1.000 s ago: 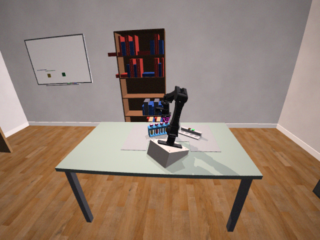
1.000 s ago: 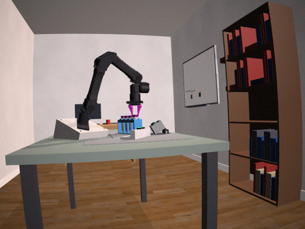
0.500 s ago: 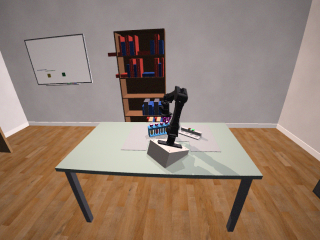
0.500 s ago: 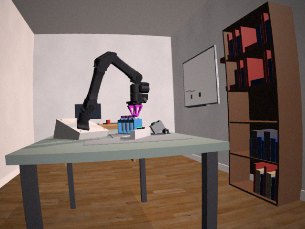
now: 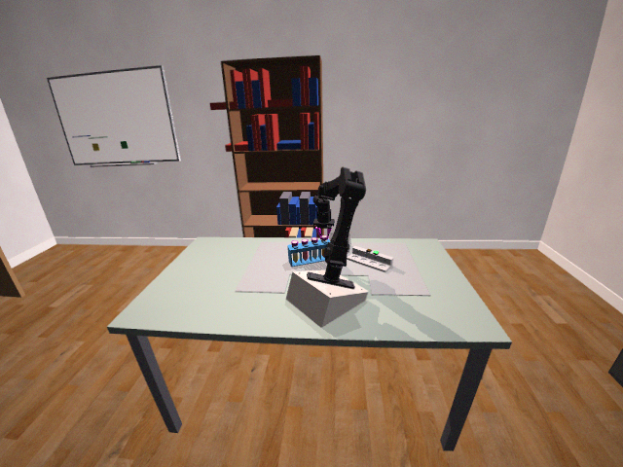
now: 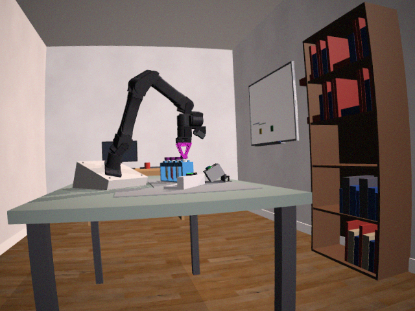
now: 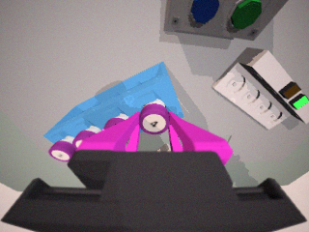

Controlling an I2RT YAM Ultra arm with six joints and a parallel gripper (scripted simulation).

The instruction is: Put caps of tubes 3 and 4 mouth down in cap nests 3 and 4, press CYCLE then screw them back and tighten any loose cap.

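Now: hand right at the purple cap. From my hand the other things lie so: grey key desk 100 mm ahead, 90 mm to the right, 70 mm below; blue cycle key 90 mm ahead, 70 mm to the right, 50 mm below; green ready key 110 mm to the right, 80 mm ahead, 50 mm below.
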